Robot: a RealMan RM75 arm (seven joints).
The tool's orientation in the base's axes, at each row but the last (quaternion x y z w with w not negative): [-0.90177 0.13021 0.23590 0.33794]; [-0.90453 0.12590 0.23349 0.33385]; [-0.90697 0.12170 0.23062 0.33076]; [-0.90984 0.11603 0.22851 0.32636]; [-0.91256 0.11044 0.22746 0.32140]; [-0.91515 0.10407 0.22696 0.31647]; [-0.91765 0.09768 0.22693 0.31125]
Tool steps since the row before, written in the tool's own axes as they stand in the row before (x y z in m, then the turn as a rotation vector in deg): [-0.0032 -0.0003 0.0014 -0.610 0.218 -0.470]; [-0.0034 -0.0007 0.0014 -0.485 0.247 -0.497]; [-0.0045 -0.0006 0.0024 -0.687 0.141 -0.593]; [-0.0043 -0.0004 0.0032 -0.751 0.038 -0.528]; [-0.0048 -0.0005 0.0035 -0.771 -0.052 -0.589]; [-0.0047 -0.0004 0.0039 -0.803 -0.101 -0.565]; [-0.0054 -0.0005 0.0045 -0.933 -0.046 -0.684]
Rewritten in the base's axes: [-0.0031 0.0014 0.0009 -0.449 -0.430 0.504]; [-0.0031 0.0017 0.0012 -0.343 -0.479 0.443]; [-0.0045 0.0023 0.0010 -0.446 -0.448 0.666]; [-0.0047 0.0026 0.0001 -0.486 -0.324 0.709]; [-0.0052 0.0029 0.0002 -0.452 -0.292 0.809]; [-0.0053 0.0030 -0.0002 -0.472 -0.238 0.834]; [-0.0062 0.0034 -0.0003 -0.561 -0.349 0.951]
